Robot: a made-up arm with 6 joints.
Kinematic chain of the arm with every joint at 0, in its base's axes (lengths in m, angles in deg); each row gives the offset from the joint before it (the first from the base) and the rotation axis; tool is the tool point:
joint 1: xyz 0 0 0.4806 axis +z
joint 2: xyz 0 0 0 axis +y
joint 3: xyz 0 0 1.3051 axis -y
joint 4: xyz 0 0 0 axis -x
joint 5: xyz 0.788 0 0 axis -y
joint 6: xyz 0 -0.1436 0 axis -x
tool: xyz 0 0 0
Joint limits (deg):
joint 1: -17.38..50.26
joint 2: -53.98..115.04
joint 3: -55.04..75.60
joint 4: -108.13..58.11
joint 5: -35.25..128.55
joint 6: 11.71..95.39
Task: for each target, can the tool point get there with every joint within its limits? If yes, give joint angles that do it. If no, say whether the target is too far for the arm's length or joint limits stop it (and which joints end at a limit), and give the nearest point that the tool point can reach.
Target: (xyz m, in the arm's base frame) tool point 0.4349 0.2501 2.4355
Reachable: yes | joints 44.71 1.55 52.19 26.79 -15.14 71.35
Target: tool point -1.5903 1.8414 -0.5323
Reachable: no: too far | nearest point 0.2809 0.4077 -0.4771 | short by 2.358 m
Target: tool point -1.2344 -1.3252 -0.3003
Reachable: no: joint limits stop it (at a limit: joint 1, joint 2, joint 3) | nearest point 0.3432 -0.2575 -0.1977 | short by 1.908 m
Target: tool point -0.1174 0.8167 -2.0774
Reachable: no: too far | nearest point 0.5685 0.7537 -0.8348 | short by 1.421 m
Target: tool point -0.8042 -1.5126 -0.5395
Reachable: no: joint limits stop it (at a limit: joint 1, joint 2) | nearest point 0.3677 -0.2656 -0.3066 | short by 1.727 m
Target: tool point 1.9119 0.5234 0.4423
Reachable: yes | joints 18.74 76.23 55.96 -34.34 43.69 53.15
